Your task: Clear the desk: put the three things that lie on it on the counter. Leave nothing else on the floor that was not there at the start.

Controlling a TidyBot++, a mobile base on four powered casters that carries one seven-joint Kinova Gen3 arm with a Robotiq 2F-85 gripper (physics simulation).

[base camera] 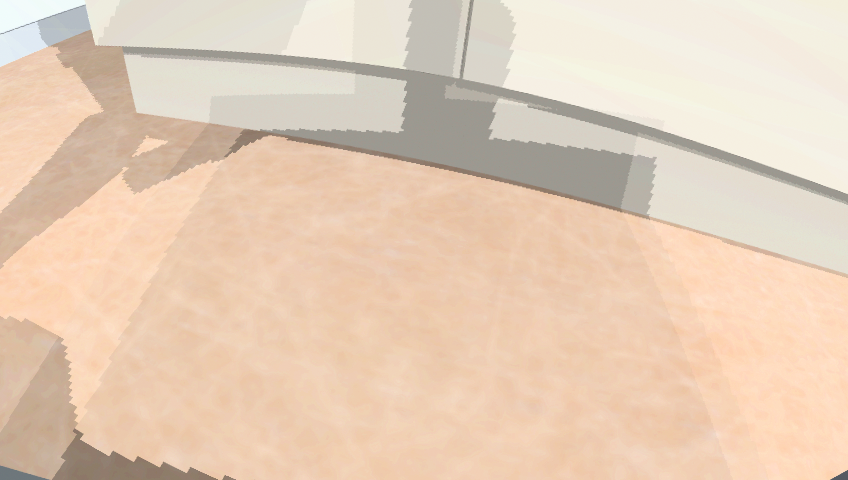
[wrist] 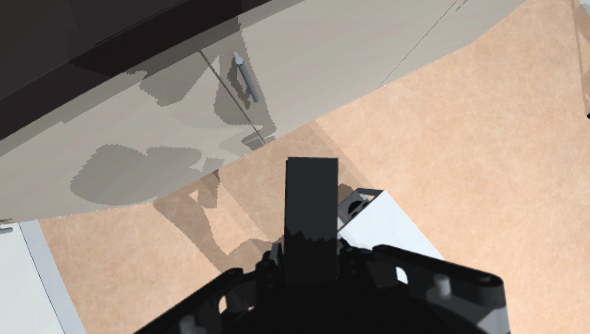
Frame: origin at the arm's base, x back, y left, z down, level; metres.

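Where they show: gripper, fingertip midpoint: (wrist: 305,250).
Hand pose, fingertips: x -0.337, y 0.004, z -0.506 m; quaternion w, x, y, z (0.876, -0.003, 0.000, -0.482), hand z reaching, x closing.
Things, the pixels of their top centre, and the offset from my fingertips. "spot": a spot on its surface instead. Level surfaces: height alone.
- black box, middle of its top: (wrist: 310,283) dz -0.049, dx +0.001, dy +0.001 m
- bar handle, surface spot: (wrist: 247,80) spot: dz +0.140, dx -0.220, dy -0.080 m
- floor, its level: dz +0.902 m
My gripper (wrist: 305,250) is shut on a black box, at the lower middle of the wrist view. The black box (wrist: 312,200) is narrow and oblong and sticks out beyond the fingers, above the floor. The counter (wrist: 125,30) shows its dark top and edge at the upper left of the wrist view, with pale cabinet fronts (wrist: 320,65) (base camera: 654,71) below it. The held box appears in front of the floor by the counter's foot. The desk and its other things do not show in these views.
A white and grey part of my base (wrist: 395,225) shows right of the box. A bar handle (wrist: 247,80) sticks out from the cabinet front. A white unit (wrist: 30,285) stands at the lower left. The recessed plinth (base camera: 297,107) meets the floor (base camera: 416,309) ahead of my base.
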